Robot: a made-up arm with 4 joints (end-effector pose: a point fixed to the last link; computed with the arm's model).
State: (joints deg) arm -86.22 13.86 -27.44 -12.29
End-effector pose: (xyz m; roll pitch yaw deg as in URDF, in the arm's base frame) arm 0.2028 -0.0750 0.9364 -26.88 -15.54 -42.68
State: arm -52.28 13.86 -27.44 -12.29
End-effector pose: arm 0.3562 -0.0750 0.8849 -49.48 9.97 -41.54
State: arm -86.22 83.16 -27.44 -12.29
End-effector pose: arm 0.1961 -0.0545 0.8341 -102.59 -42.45 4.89
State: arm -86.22 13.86 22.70 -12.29
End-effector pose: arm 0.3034 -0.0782 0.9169 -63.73 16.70 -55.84
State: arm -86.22 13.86 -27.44 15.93
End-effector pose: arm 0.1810 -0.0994 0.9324 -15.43 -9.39 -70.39
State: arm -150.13 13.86 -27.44 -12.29
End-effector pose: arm -0.0504 -0.0750 0.7881 41.06 -48.93 -83.81
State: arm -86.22 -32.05 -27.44 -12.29
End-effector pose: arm 0.2045 -0.1419 0.9621 5.62 17.19 -45.38
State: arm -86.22 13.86 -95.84 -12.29
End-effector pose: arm 0.1122 -0.1006 0.8384 43.20 -56.67 -71.86
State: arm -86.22 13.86 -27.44 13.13
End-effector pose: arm 0.1836 -0.0975 0.9331 -16.40 -10.23 -67.73
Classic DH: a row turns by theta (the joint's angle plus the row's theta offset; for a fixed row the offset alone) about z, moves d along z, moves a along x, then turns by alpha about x. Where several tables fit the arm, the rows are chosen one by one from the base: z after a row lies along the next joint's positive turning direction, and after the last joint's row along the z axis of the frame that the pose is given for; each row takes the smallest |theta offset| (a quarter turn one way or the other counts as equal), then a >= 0, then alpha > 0; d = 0 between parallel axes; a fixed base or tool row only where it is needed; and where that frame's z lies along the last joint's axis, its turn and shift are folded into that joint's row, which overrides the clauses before.
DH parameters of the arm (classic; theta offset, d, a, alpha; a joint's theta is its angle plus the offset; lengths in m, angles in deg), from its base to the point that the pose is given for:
base (fixed): 0 0.6593 0.1951 -90
joint 1: 0 -0.1389 0.2109 90
joint 2: 0 -0.0261 -0.0357 -90
joint 3: -90 0.0833 0.0361 90
joint 4: 74.06 -0.0732 -0.0595 -144.82
tool (fixed): -161.19 0.0562 0 0

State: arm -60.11 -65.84 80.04 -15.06
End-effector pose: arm 0.4426 -0.0850 0.7943 121.01 49.95 142.25
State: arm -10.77 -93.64 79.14 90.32
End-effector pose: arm 0.4571 -0.2110 0.5797 161.13 -13.33 -128.95
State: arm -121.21 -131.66 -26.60 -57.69
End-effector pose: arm 0.0768 -0.2668 0.8539 103.37 -19.50 -11.96
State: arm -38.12 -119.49 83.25 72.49
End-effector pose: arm 0.4436 -0.1903 0.6809 158.43 22.44 -169.21
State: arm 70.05 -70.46 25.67 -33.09
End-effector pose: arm 0.1973 -0.1712 0.3460 -147.32 -17.55 156.57
